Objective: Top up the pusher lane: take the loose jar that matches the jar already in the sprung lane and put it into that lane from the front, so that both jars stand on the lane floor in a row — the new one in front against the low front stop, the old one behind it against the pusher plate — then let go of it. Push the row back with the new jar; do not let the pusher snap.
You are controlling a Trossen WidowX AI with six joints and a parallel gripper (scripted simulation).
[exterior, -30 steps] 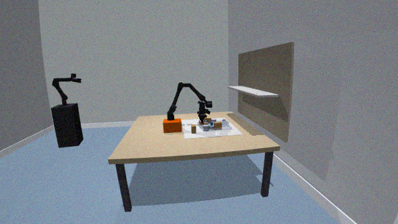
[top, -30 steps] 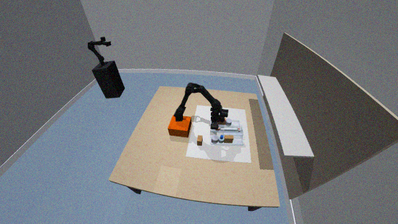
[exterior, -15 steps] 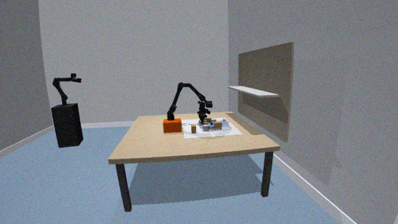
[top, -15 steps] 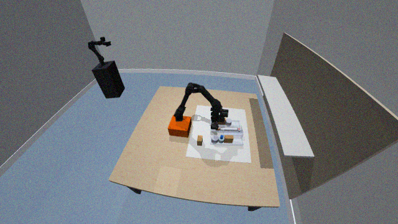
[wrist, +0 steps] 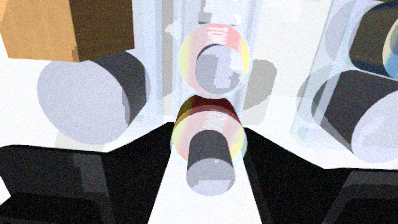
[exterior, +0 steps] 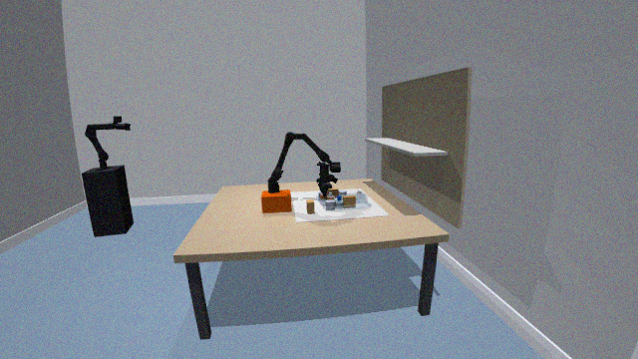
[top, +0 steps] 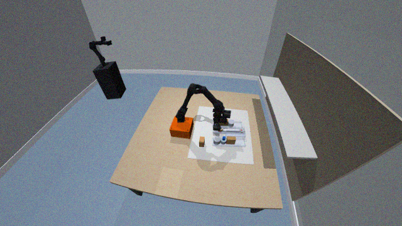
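Right now my gripper tip is 15 cm short of the clear-walled lane, 4 cm to the left of it and 3 cm above it. From my gripper tip the other things lie so: brown block: 14 cm behind, 13 cm to the right, 2 cm below.
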